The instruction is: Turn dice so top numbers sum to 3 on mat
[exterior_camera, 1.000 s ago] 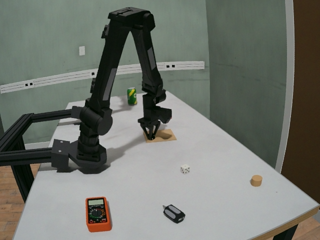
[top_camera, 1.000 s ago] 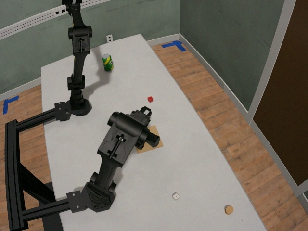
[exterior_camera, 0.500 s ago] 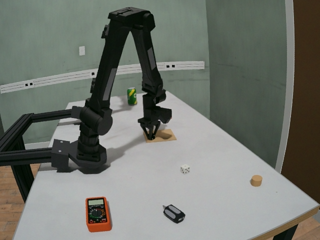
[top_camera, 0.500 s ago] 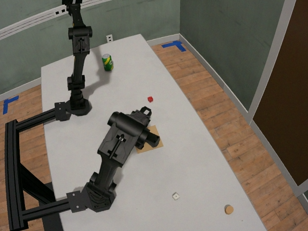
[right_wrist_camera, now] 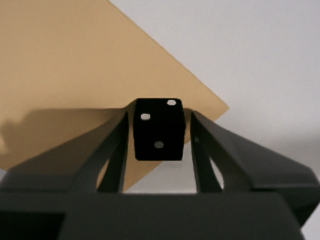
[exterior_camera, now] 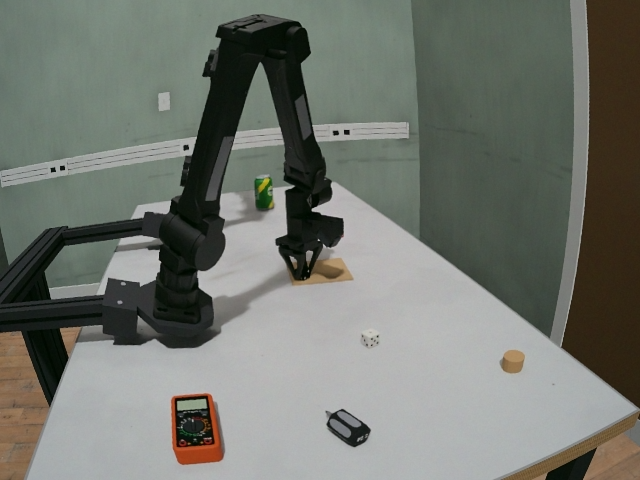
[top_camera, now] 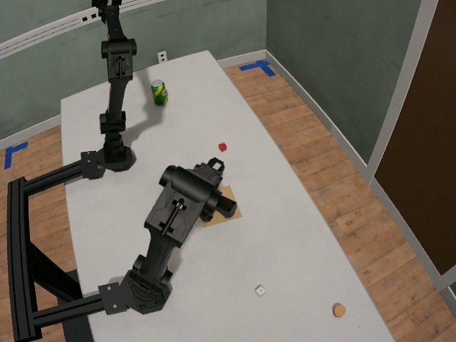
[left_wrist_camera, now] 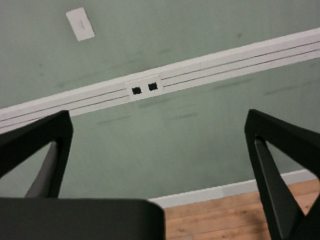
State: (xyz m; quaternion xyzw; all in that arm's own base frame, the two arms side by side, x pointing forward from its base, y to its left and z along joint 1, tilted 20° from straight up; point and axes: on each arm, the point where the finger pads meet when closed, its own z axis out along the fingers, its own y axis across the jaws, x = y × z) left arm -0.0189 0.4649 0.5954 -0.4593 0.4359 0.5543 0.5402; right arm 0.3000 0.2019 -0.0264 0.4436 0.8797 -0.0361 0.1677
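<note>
Right now my right hand is 28 cm to the right of the red die and 15 cm short of it. Round my right hand: black device 56 cm to the right, 4 cm behind; tan mat 5 cm ahead, 4 cm to the left, 1 cm below; cork cylinder 50 cm to the right, 27 cm ahead.
</note>
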